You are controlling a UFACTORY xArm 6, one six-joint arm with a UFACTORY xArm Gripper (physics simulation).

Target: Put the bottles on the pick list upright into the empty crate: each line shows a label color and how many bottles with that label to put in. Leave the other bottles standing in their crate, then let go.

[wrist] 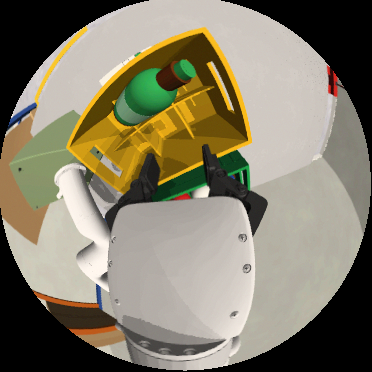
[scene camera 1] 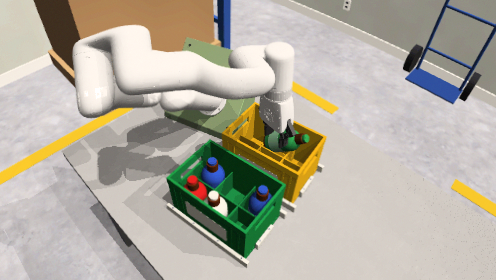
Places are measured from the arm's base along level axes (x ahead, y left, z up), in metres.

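Where they show: gripper, between the fingertips: (wrist: 178, 157) (scene camera 1: 276, 139); arm's base, origin of its link: (wrist: 69, 174) (scene camera 1: 210, 98).
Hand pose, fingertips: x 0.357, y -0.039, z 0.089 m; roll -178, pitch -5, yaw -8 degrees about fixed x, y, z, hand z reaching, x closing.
Things, the pixels of their centre, and the offset from my fingertips. "pt": a spot on its surface instead.
- green bottle, middle of its body: (wrist: 149, 92) (scene camera 1: 287, 140) dx -0.015, dy +0.085, dz -0.075 m
- yellow crate, a spot on its surface: (wrist: 243, 115) pt dx +0.103, dy +0.021, dz -0.030 m
- green crate, middle of its body: (scene camera 1: 226, 198) (wrist: 196, 183) dx -0.002, dy -0.195, dz -0.117 m
- red bottle, middle of its body: (scene camera 1: 194, 194) (wrist: 180, 198) dx -0.077, dy -0.255, dz -0.119 m
- white bottle, middle of its body: (scene camera 1: 214, 209) (wrist: 201, 191) dx +0.003, dy -0.243, dz -0.119 m
A green bottle (scene camera 1: 273, 142) (wrist: 150, 92) lies tilted over the dividers in the yellow crate (scene camera 1: 300, 182) (wrist: 243, 115), its brown neck and green cap raised. My gripper (scene camera 1: 279, 140) (wrist: 178, 157) is open with nothing between its fingers. It is at the bottle in the scene view, partly covering it. The green crate (scene camera 1: 265, 230) (wrist: 235, 160) holds two blue bottles (scene camera 1: 213, 176) (scene camera 1: 258, 202), a red bottle (scene camera 1: 195, 190) (wrist: 181, 198) and a white bottle (scene camera 1: 218, 204) (wrist: 201, 192), standing. A white pick list (wrist: 112, 75) is mostly hidden behind the yellow crate; its lines cannot be read.
White rails (scene camera 1: 207, 235) run along the green crate's base. The yellow crate's walls and dividers surround the bottle. A green mounting block (scene camera 1: 200, 55) (wrist: 45, 150) stands behind the crates by the arm. A blue hand truck (scene camera 1: 434, 85) stands at the back right.
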